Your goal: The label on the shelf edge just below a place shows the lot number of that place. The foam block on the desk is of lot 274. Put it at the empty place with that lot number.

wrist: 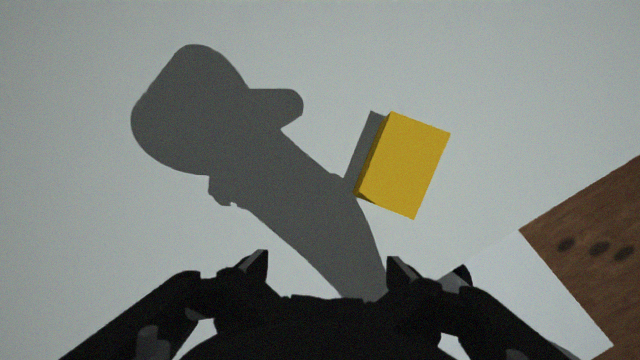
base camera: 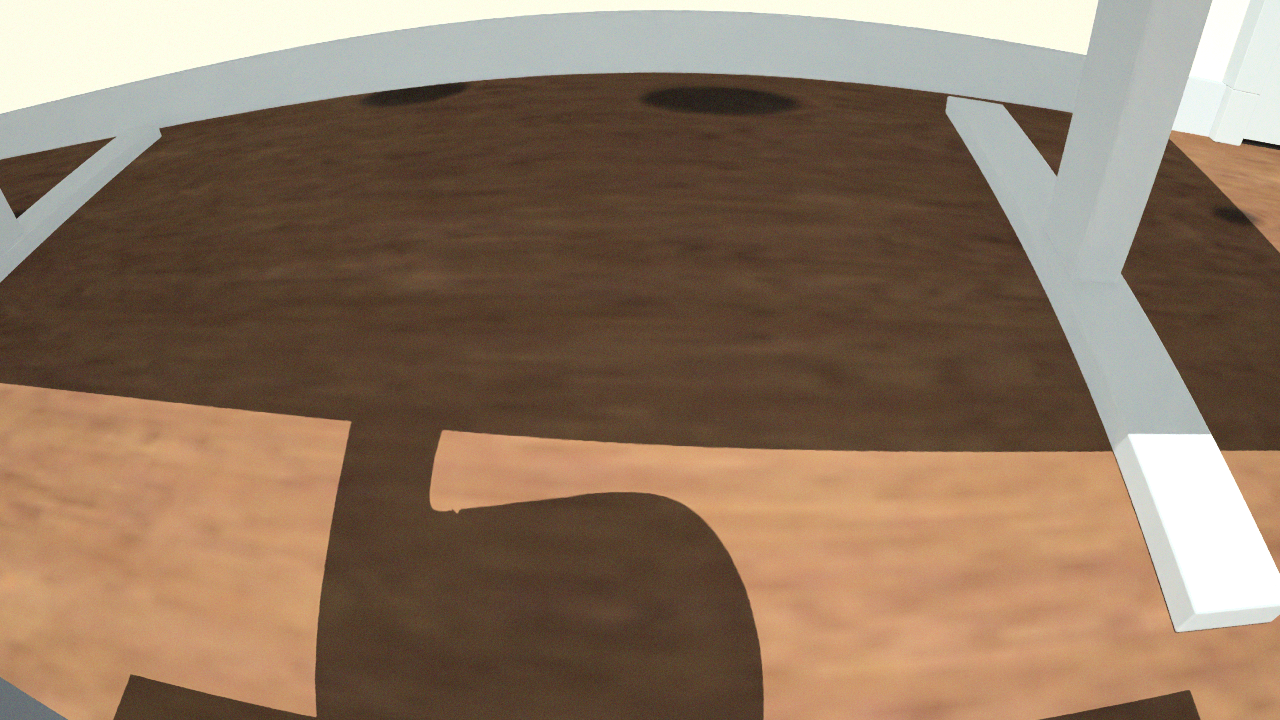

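Note:
A yellow foam block lies on the pale grey desk top in the wrist view, right of the middle and turned at an angle to the fingers. My gripper is open, with nothing between its fingertips, and hangs above the desk. The block lies beyond the fingertips, ahead and a little to the right of them. The arm's shadow falls on the desk to the left of the block. The shelf and its lot labels do not show in either view.
A desk corner shows at the lower right of the wrist view, with the brown wooden floor beyond it. In the base camera view, a grey desk leg rises from a long foot at the right. A grey crossbar spans the top.

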